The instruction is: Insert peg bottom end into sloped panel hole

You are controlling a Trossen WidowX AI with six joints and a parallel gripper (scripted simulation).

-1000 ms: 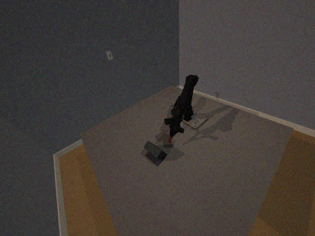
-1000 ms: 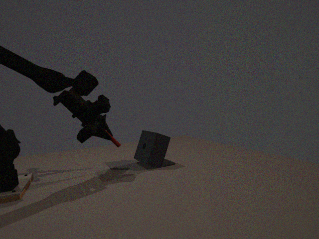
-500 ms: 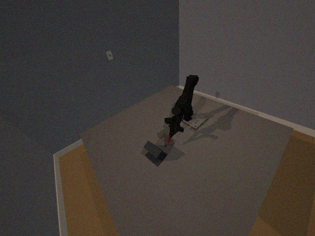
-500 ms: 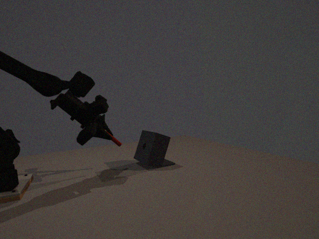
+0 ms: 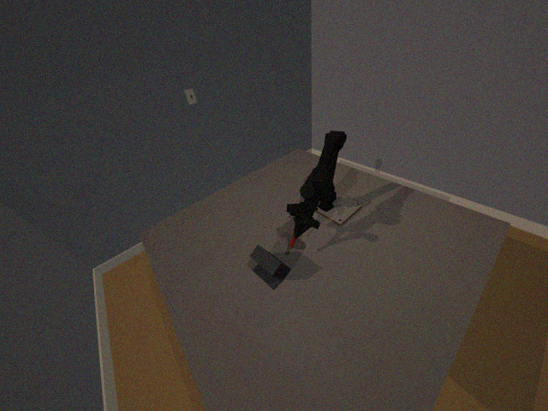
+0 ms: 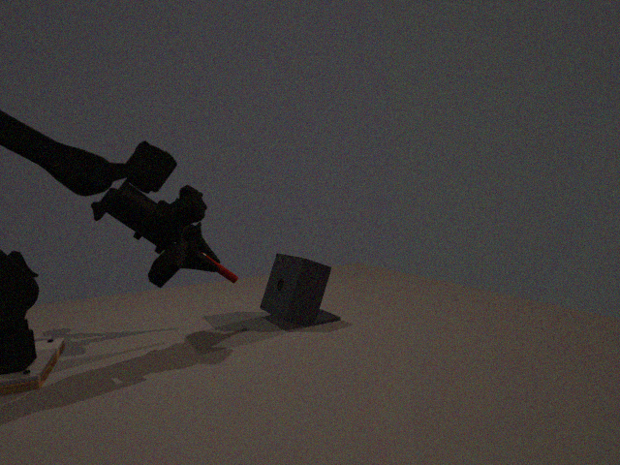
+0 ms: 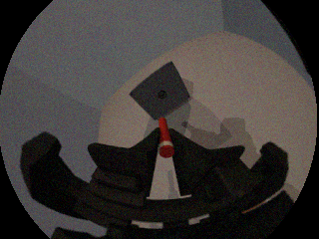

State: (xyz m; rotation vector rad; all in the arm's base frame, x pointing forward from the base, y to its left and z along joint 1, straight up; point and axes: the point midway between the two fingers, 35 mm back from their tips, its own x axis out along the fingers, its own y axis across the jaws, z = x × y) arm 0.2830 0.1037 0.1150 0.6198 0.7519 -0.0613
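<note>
Now: gripper tip 130 mm short of the dark sloped panel and 50 mm above it. Also, from my gripper tip: red peg: 10 mm behind, 10 mm above.
</note>
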